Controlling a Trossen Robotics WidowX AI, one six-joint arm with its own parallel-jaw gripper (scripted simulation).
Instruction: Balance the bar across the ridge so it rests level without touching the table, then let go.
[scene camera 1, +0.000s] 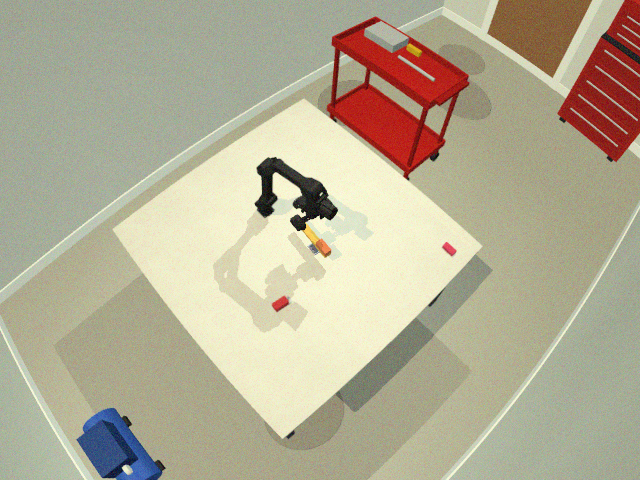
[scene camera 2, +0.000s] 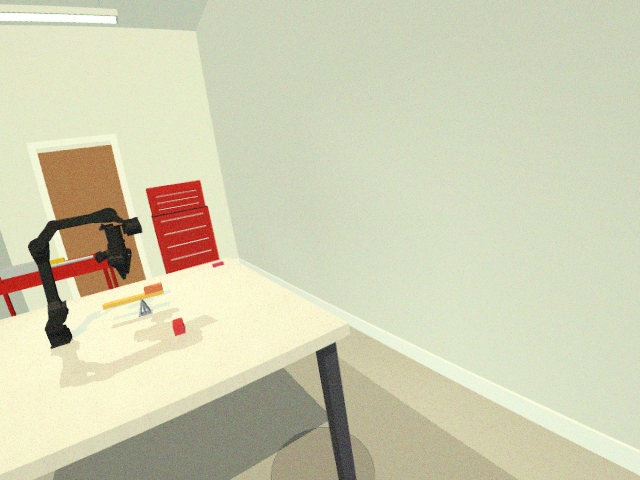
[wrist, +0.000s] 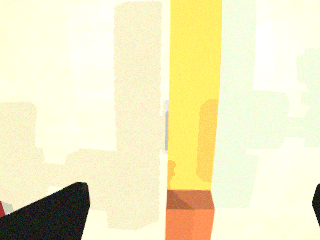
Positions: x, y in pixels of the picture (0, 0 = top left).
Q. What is my gripper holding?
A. Nothing.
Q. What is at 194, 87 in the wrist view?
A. A yellow bar.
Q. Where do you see my gripper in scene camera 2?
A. At 126, 276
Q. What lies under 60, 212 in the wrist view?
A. My gripper.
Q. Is my gripper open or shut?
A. Open.
